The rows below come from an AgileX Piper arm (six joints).
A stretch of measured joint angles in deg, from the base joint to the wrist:
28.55, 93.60, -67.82, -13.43, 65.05, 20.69
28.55, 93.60, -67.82, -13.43, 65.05, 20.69
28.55, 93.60, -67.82, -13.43, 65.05, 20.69
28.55, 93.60, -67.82, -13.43, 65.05, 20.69
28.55, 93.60, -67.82, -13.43, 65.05, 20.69
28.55, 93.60, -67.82, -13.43, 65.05, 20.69
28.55, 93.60, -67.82, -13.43, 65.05, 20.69
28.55, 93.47, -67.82, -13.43, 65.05, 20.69
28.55, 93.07, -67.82, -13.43, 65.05, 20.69
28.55, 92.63, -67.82, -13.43, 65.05, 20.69
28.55, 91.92, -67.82, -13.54, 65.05, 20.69
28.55, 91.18, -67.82, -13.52, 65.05, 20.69
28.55, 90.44, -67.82, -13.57, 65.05, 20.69
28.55, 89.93, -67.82, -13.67, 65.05, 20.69
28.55, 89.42, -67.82, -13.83, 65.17, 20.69
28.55, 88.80, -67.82, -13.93, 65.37, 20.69
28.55, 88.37, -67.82, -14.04, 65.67, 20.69
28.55, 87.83, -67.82, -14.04, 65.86, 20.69
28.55, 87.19, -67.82, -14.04, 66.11, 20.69
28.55, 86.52, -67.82, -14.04, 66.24, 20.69
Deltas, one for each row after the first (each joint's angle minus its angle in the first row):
0.00, 0.00, 0.00, 0.00, 0.00, 0.00
0.00, 0.00, 0.00, 0.00, 0.00, 0.00
0.00, 0.00, 0.00, 0.00, 0.00, 0.00
0.00, 0.00, 0.00, 0.00, 0.00, 0.00
0.00, 0.00, 0.00, 0.00, 0.00, 0.00
0.00, 0.00, 0.00, 0.00, 0.00, 0.00
0.00, -0.13, 0.00, 0.00, 0.00, 0.00
0.00, -0.53, 0.00, 0.00, 0.00, 0.00
0.00, -0.97, 0.00, 0.00, 0.00, 0.00
0.00, -1.68, 0.00, -0.11, 0.00, 0.00
0.00, -2.42, 0.00, -0.09, 0.00, 0.00
0.00, -3.16, 0.00, -0.14, 0.00, 0.00
0.00, -3.67, 0.00, -0.24, 0.00, 0.00
0.00, -4.18, 0.00, -0.40, 0.12, 0.00
0.00, -4.80, 0.00, -0.50, 0.32, 0.00
0.00, -5.23, 0.00, -0.61, 0.62, 0.00
0.00, -5.77, 0.00, -0.61, 0.81, 0.00
0.00, -6.41, 0.00, -0.61, 1.06, 0.00
0.00, -7.08, 0.00, -0.61, 1.19, 0.00

